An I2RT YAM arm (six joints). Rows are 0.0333 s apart.
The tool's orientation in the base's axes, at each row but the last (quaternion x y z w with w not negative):
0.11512, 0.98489, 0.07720, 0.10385
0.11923, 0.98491, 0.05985, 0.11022
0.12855, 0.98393, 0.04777, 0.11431
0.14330, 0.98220, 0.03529, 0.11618
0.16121, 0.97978, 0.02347, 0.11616
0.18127, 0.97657, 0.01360, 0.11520
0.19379, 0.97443, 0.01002, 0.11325
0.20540, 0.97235, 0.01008, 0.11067
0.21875, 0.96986, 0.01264, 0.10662
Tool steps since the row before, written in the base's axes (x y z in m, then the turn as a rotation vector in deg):
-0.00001, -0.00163, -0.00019, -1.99, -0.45, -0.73
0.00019, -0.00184, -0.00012, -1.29, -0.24, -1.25
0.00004, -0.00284, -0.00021, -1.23, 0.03, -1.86
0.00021, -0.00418, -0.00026, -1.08, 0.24, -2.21
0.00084, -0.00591, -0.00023, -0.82, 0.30, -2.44
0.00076, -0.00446, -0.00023, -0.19, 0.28, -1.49
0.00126, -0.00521, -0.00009, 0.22, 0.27, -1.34
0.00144, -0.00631, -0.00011, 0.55, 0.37, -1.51
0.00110, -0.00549, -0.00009, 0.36, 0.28, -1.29
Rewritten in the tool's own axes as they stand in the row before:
-0.00035, -0.00160, -0.00003, 1.92, -0.98, 0.21
-0.00061, -0.00175, -0.00001, 1.42, -0.70, 0.89
-0.00074, -0.00275, 0.00003, 1.56, -0.50, 1.51
-0.00135, -0.00397, 0.00015, 1.56, -0.29, 1.90
-0.00262, -0.00535, 0.00037, 1.39, -0.17, 2.18
-0.00223, -0.00391, 0.00047, 0.60, 0.09, 1.40
-0.00309, -0.00435, 0.00050, 0.20, 0.25, 1.35
-0.00379, -0.00521, 0.00059, -0.02, 0.46, 1.58
-0.00330, -0.00451, 0.00044, 0.06, 0.31, 1.33

